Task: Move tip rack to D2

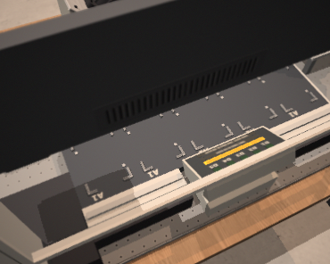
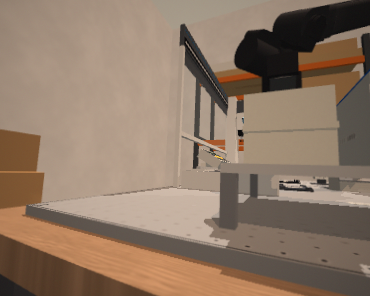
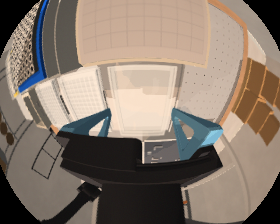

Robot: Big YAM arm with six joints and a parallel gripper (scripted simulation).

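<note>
Now: the clear rack cover 20 mm below my hand. Round my hand: beige block: 140 mm to the left, 20 mm above, 10 mm behind; blue tip rack: 120 mm to the left, 110 mm behind, 30 mm above; shelf: 170 mm behind, 50 mm to the left, 40 mm below.
</note>
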